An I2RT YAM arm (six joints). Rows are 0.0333 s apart.
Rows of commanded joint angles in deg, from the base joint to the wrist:
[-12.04 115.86 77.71 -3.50 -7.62 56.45]
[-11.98 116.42 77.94 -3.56 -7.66 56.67]
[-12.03 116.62 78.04 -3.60 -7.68 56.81]
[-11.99 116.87 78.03 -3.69 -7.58 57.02]
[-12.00 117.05 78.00 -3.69 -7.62 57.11]
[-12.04 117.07 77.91 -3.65 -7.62 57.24]
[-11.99 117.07 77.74 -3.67 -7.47 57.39]
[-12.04 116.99 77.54 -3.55 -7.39 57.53]
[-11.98 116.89 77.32 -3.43 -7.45 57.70]
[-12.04 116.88 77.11 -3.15 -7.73 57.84]
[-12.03 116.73 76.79 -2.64 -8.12 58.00]
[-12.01 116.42 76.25 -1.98 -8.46 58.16]
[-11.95 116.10 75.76 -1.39 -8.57 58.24]
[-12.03 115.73 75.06 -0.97 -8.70 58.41]
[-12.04 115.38 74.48 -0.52 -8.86 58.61]
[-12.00 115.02 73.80 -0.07 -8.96 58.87]
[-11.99 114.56 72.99 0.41 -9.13 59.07]
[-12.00 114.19 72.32 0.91 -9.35 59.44]
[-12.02 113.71 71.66 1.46 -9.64 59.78]
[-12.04 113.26 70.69 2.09 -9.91 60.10]
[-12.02 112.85 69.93 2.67 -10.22 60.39]
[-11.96 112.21 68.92 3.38 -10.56 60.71]
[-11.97 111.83 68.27 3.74 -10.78 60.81]
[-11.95 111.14 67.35 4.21 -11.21 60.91]
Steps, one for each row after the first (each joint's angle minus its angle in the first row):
[0.06 0.56 0.23 -0.06 -0.04 0.22]
[0.01 0.76 0.33 -0.10 -0.06 0.36]
[0.05 1.01 0.32 -0.19 0.04 0.57]
[0.04 1.19 0.29 -0.19 0.00 0.66]
[0.00 1.21 0.20 -0.15 0.00 0.79]
[0.05 1.21 0.03 -0.17 0.15 0.94]
[0.00 1.13 -0.17 -0.05 0.23 1.08]
[0.06 1.03 -0.39 0.07 0.17 1.25]
[0.00 1.02 -0.60 0.35 -0.11 1.39]
[0.01 0.87 -0.92 0.86 -0.50 1.55]
[0.03 0.56 -1.46 1.52 -0.84 1.71]
[0.09 0.24 -1.95 2.11 -0.95 1.79]
[0.01 -0.13 -2.65 2.53 -1.08 1.96]
[0.00 -0.48 -3.23 2.98 -1.24 2.16]
[0.04 -0.84 -3.91 3.43 -1.34 2.42]
[0.05 -1.30 -4.72 3.91 -1.51 2.62]
[0.04 -1.67 -5.39 4.41 -1.73 2.99]
[0.02 -2.15 -6.05 4.96 -2.02 3.33]
[0.00 -2.60 -7.02 5.59 -2.29 3.65]
[0.02 -3.01 -7.78 6.17 -2.60 3.94]
[0.08 -3.65 -8.79 6.88 -2.94 4.26]
[0.07 -4.03 -9.44 7.24 -3.16 4.36]
[0.09 -4.72 -10.36 7.71 -3.59 4.46]

